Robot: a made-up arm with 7 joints.
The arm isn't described. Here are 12 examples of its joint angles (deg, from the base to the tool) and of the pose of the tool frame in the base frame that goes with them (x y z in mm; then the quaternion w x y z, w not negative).
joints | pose
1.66 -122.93 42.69 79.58 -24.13 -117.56 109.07 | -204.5 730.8 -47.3 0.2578 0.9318 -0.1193 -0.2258
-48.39 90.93 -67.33 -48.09 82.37 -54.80 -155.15 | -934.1 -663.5 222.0 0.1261 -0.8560 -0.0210 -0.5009
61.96 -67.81 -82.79 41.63 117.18 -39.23 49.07 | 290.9 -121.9 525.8 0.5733 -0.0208 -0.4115 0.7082
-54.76 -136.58 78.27 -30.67 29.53 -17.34 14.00 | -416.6 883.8 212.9 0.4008 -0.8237 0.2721 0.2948
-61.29 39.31 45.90 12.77 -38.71 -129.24 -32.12 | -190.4 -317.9 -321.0 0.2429 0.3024 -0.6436 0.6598
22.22 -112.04 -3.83 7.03 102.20 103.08 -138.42 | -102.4 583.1 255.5 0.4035 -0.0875 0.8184 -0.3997
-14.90 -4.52 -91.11 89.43 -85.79 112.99 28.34 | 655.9 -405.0 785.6 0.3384 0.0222 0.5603 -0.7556
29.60 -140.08 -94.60 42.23 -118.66 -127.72 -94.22 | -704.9 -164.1 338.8 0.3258 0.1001 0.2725 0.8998
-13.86 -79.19 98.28 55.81 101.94 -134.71 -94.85 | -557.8 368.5 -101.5 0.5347 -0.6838 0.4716 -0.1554
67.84 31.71 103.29 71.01 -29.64 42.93 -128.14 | 236.9 -58.1 254.6 0.9358 0.2347 -0.2619 0.0245
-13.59 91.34 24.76 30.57 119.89 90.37 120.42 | -661.1 -569.0 235.0 0.9598 -0.1154 0.1375 -0.2156
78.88 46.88 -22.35 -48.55 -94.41 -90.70 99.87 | 292.0 -701.6 1096.2 0.8814 -0.1098 0.1313 0.4403
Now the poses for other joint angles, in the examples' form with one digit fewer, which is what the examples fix.
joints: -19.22 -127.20 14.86 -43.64 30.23 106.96 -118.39
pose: -398 285 419 0.680 -0.413 0.537 0.279
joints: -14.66 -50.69 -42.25 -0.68 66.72 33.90 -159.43
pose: 237 208 92 0.715 -0.087 0.236 -0.652
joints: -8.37 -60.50 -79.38 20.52 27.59 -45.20 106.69
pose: 757 20 282 0.797 0.335 -0.322 0.385
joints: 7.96 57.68 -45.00 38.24 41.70 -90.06 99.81
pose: -632 -841 293 0.663 -0.238 -0.592 -0.392
